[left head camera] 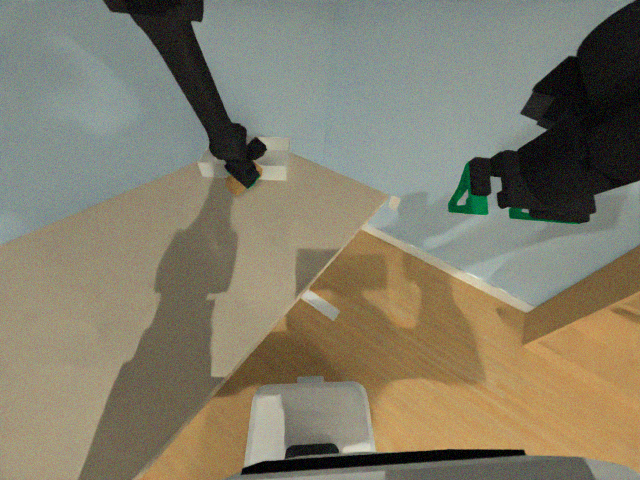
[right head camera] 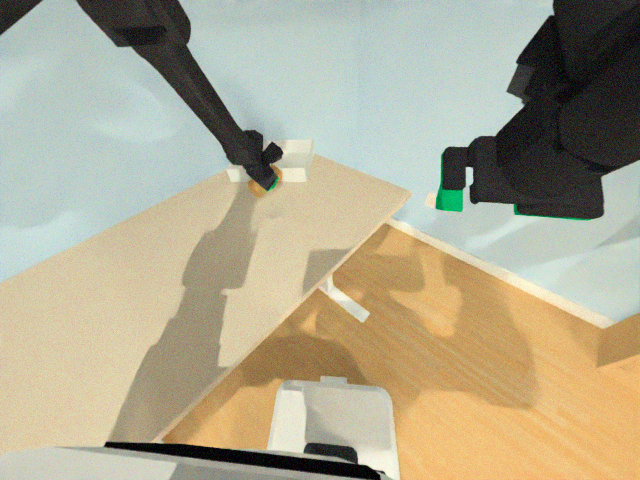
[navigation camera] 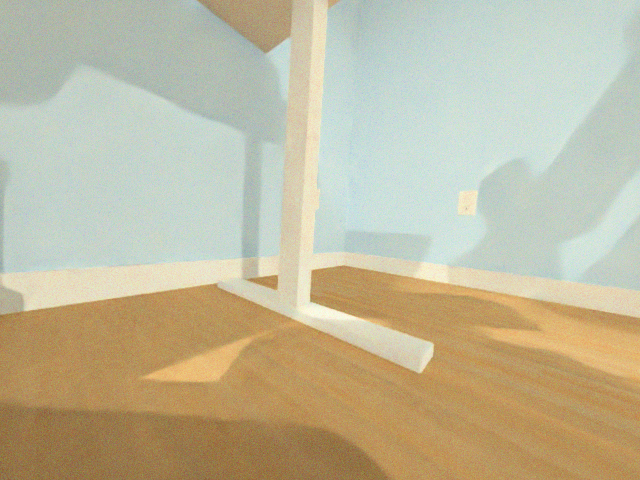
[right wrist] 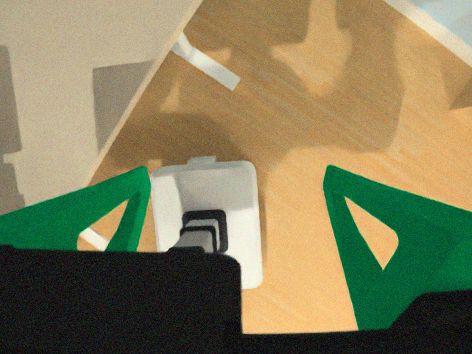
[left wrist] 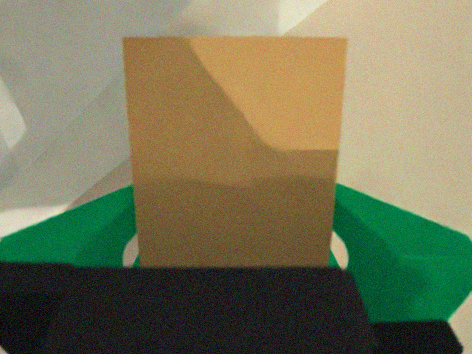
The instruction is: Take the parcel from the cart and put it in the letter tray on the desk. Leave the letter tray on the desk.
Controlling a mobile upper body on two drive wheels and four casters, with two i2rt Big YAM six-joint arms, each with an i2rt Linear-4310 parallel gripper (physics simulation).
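Places are measured from the left arm's base along level axes (x ahead, y left, z up), in centimetres.
Where they show: left gripper, between the fingertips: (left head camera: 247, 179) (right head camera: 269, 182) (left wrist: 235, 175); right gripper, between the fingertips: (left head camera: 479, 211) (right head camera: 475, 206) (right wrist: 236, 175).
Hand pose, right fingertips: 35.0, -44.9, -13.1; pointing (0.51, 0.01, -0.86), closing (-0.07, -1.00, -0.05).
After its pixels a point has its place, as x, y, z.
The orange-brown parcel (left head camera: 236, 187) {77.3, 4.7, -39.9} (right head camera: 255, 189) {77.6, 5.3, -39.6} (left wrist: 235, 110) {87.3, -0.2, -37.7} is a box between the green fingers of my left gripper (left head camera: 247, 179) {86.8, 3.0, -43.0} (right head camera: 268, 181) {86.8, 3.0, -43.0} (left wrist: 235, 175) {86.8, 3.0, -43.0}, which is shut on it. The parcel is tilted in the head views and shows by the near side of the white letter tray (left head camera: 275, 173) {91.7, -7.1, -42.9} (right head camera: 294, 175) {91.7, -6.5, -43.0}; its height over the desk is hard to tell. The tray stands at the far corner of the beige desk (left head camera: 299, 211) {72.3, -17.0, -46.0} (right head camera: 336, 201) {78.1, -24.2, -46.0} (right wrist: 50, 30) {63.5, -8.3, -46.0}, partly hidden by the left arm. My right gripper (left head camera: 498, 212) (right head camera: 488, 207) {35.0, -44.9, -13.1} (right wrist: 236, 175) {35.0, -44.9, -13.1} is open and empty, right of the desk. The cart does not show.
A white desk leg (navigation camera: 302, 155) {92.5, -14.9, -99.8} stands on a long white foot (navigation camera: 361, 335). A white rounded base part (left head camera: 328, 408) {21.9, -30.0, -115.0} (right head camera: 346, 408) {22.7, -28.7, -115.0} (right wrist: 220, 180) {24.2, -31.6, -115.0} is below the head cameras. A brown wooden surface (left head camera: 584, 304) {59.1, -167.3, -95.8} rises at the right. Pale blue walls stand behind the desk.
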